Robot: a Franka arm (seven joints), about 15 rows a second.
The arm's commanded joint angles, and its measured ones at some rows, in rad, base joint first. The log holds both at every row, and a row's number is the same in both.
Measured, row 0:
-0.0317, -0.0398, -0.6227, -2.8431, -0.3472, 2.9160, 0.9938
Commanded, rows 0 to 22:
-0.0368, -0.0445, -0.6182, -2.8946, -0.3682, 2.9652, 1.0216
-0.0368, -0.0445, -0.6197, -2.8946, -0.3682, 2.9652, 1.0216
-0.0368, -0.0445, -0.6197, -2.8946, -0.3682, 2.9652, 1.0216
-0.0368, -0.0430, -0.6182, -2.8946, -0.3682, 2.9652, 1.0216
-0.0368, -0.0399, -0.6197, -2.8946, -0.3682, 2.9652, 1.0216
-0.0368, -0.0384, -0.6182, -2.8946, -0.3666, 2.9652, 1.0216
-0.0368, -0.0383, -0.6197, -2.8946, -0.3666, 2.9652, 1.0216
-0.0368, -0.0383, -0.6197, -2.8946, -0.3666, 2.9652, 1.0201
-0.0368, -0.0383, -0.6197, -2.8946, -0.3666, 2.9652, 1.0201
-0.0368, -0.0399, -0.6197, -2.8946, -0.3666, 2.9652, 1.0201
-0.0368, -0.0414, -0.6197, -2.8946, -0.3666, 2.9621, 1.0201
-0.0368, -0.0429, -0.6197, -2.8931, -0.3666, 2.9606, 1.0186
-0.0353, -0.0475, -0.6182, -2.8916, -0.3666, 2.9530, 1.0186
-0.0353, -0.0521, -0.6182, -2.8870, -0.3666, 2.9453, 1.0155
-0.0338, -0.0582, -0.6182, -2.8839, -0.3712, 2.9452, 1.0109
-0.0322, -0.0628, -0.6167, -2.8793, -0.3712, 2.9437, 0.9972
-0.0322, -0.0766, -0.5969, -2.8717, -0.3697, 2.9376, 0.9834
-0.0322, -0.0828, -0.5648, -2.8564, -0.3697, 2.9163, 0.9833
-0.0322, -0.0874, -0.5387, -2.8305, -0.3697, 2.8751, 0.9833
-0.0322, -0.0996, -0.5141, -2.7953, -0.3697, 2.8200, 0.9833
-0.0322, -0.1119, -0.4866, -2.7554, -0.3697, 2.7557, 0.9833
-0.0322, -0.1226, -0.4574, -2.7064, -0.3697, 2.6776, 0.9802
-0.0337, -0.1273, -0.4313, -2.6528, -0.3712, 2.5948, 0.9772
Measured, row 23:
-0.0270, -0.0518, -0.4905, -2.7488, -0.3562, 2.7877, 0.9909
